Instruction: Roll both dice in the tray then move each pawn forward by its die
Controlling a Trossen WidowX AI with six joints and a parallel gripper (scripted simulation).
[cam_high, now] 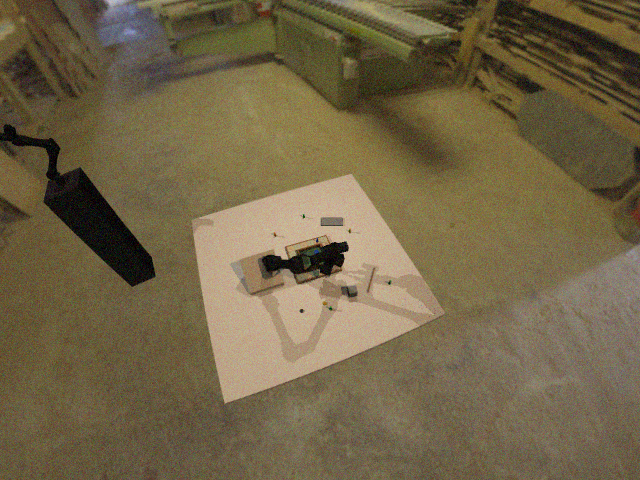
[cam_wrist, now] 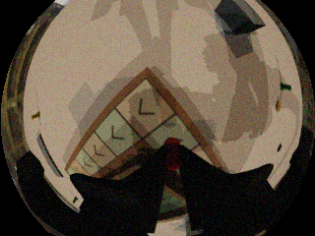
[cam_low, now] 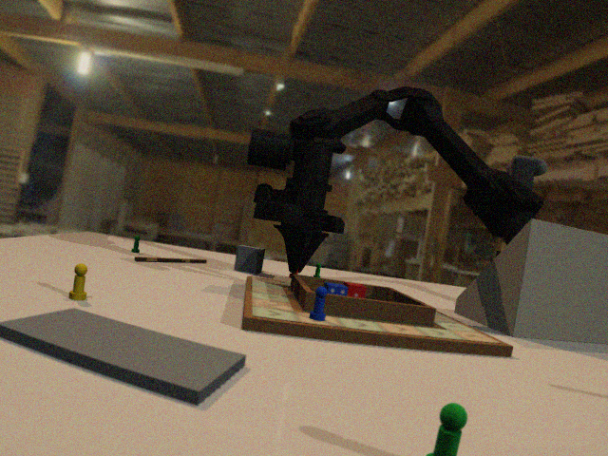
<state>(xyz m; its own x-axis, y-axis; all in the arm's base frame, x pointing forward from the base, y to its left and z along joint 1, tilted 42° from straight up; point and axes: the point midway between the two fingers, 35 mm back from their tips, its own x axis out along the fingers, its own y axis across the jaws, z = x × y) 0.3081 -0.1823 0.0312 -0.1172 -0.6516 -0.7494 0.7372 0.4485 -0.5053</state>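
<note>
Right now the red pawn is 1 cm above my gripper tip. Round my gripper tip: grey block 4 cm ahead, 20 cm to the right, 1 cm below; then thin wooden stick 19 cm ahead, 18 cm to the right, 3 cm below; then blue pawn 4 cm ahead, 22 cm to the left.
</note>
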